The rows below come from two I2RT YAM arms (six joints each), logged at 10 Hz.
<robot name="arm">
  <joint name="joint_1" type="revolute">
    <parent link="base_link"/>
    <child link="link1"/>
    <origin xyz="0 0 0.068" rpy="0 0 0"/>
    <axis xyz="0 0 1"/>
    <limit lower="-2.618" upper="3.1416"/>
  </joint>
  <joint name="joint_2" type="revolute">
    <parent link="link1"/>
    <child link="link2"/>
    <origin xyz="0.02 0.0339 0.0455" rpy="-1.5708 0 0"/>
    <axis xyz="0 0 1"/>
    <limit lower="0" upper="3.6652"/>
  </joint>
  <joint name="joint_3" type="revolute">
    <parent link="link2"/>
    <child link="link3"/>
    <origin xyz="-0.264 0 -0.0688" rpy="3.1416 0 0"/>
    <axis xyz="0 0 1"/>
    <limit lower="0" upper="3.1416"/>
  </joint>
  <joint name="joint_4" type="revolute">
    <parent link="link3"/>
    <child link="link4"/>
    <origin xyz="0.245 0.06 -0.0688" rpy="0 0 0"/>
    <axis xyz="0 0 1"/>
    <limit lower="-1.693" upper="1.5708"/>
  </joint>
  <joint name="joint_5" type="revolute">
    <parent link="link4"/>
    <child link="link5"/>
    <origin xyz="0.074 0.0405 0.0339" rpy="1.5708 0 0"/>
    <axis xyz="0 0 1"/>
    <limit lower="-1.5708" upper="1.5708"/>
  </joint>
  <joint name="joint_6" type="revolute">
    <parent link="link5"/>
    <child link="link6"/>
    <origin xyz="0.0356 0 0.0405" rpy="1.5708 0 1.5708"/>
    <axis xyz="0 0 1"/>
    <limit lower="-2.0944" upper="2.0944"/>
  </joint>
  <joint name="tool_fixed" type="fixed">
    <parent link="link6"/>
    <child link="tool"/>
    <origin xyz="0 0 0" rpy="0 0 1.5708"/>
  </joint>
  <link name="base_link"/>
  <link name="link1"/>
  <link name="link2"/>
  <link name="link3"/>
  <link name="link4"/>
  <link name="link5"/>
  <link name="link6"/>
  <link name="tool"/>
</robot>
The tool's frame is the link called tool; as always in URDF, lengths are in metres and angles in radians.
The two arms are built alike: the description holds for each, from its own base.
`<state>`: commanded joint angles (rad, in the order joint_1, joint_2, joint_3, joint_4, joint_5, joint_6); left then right.
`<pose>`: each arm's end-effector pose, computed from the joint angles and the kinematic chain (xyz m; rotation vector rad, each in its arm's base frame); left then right.
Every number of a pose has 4 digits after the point. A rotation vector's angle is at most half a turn.
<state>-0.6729 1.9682 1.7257 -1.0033 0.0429 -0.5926 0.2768 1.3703 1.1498 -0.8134 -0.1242 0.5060</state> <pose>0.3192 -0.2564 0.2525 0.1260 2.8837 -0.3298 0.2638 0.0795 0.2832 0.2589 2.6466 0.4318</pose>
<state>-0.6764 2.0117 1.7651 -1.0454 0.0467 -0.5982 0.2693 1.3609 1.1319 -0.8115 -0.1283 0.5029</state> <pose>0.3226 -0.2611 0.2453 0.1242 2.9276 -0.2997 0.2615 0.0769 0.2802 0.2644 2.6523 0.4311</pose>
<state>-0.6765 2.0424 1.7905 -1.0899 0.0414 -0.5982 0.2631 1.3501 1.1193 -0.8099 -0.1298 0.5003</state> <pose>0.3243 -0.2622 0.2390 0.1234 2.9690 -0.2528 0.2592 0.0746 0.2792 0.2686 2.6514 0.4301</pose>
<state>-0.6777 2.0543 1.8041 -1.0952 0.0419 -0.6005 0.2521 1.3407 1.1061 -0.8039 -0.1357 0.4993</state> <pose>0.3258 -0.2642 0.2379 0.1219 2.9727 -0.2509 0.2578 0.0714 0.2778 0.2793 2.6478 0.4346</pose>
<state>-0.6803 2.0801 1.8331 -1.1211 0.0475 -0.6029 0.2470 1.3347 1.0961 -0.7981 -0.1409 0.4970</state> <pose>0.3278 -0.2674 0.2350 0.1233 2.9956 -0.2395 0.2568 0.0699 0.2765 0.2807 2.6459 0.4394</pose>
